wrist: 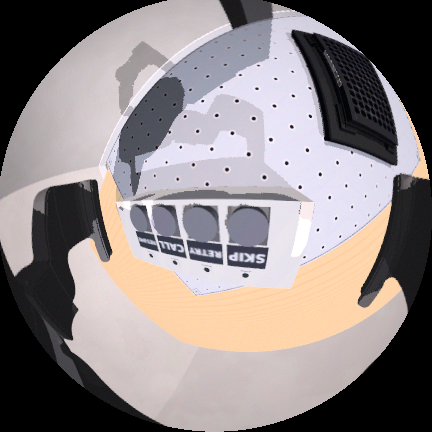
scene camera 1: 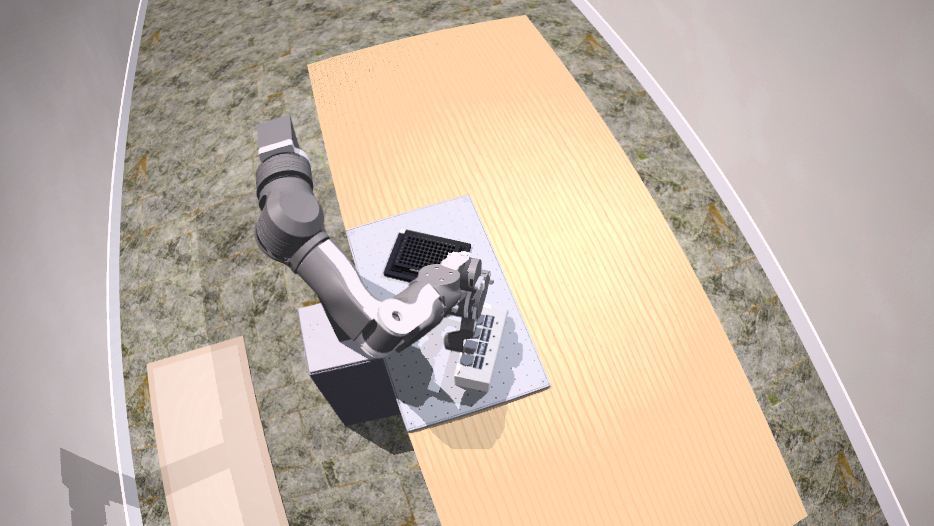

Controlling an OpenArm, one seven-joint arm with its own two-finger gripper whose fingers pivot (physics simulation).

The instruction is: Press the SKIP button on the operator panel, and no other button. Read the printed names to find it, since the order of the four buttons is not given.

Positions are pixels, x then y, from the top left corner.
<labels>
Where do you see an operator panel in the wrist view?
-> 273, 263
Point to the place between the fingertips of my gripper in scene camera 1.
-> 470, 315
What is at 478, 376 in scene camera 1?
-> An operator panel.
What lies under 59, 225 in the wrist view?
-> My gripper.
</labels>
